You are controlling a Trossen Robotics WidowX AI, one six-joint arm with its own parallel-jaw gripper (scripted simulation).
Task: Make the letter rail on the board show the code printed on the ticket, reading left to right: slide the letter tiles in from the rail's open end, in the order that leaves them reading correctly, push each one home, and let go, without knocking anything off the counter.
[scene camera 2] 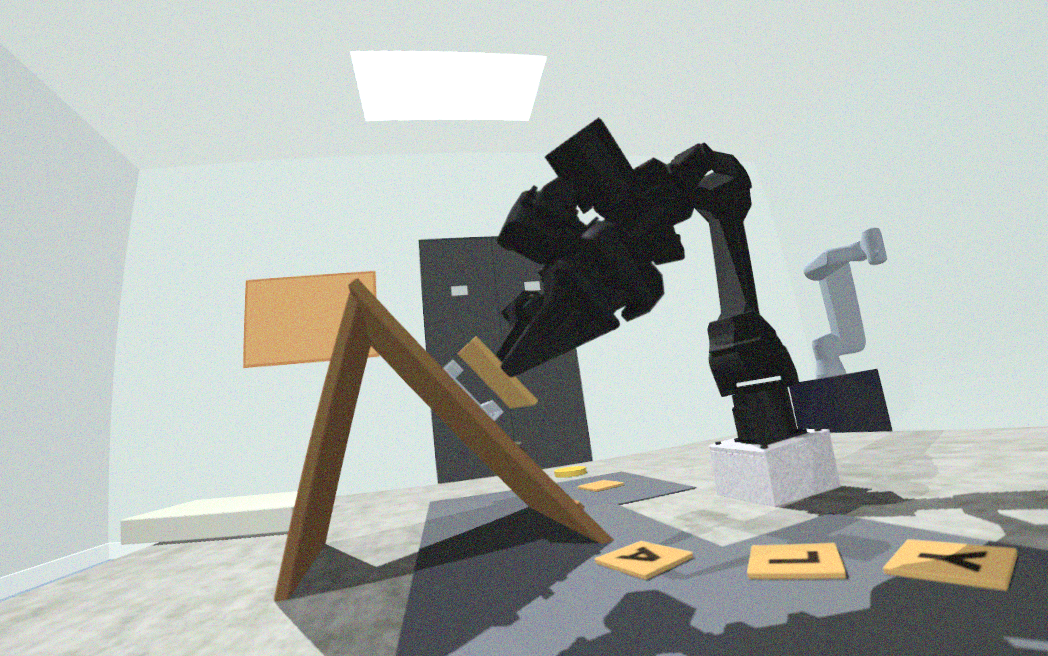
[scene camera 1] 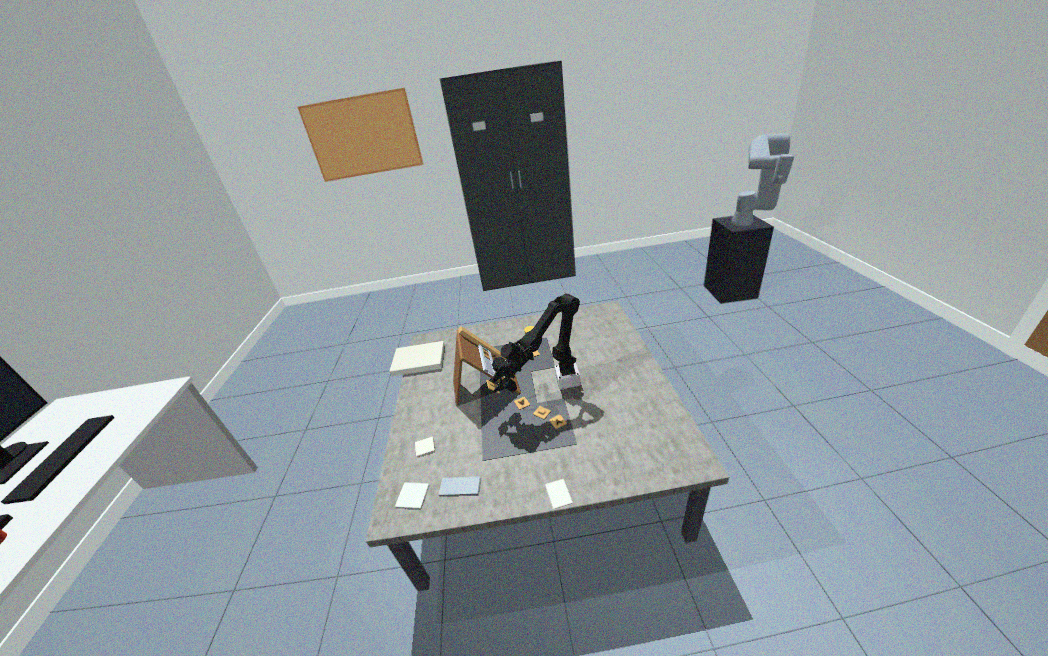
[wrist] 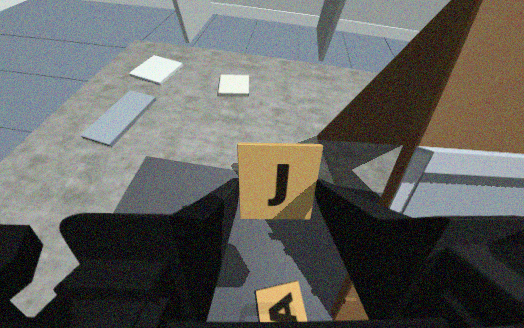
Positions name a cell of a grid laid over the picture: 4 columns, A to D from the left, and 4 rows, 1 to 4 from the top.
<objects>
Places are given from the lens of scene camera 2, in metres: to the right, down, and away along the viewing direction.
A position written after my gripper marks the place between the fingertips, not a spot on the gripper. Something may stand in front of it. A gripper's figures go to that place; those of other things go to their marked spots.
my gripper (scene camera 2: B3): -0.02, 0.04, 0.30
j tile (scene camera 2: B3): -0.03, 0.02, 0.29
</objects>
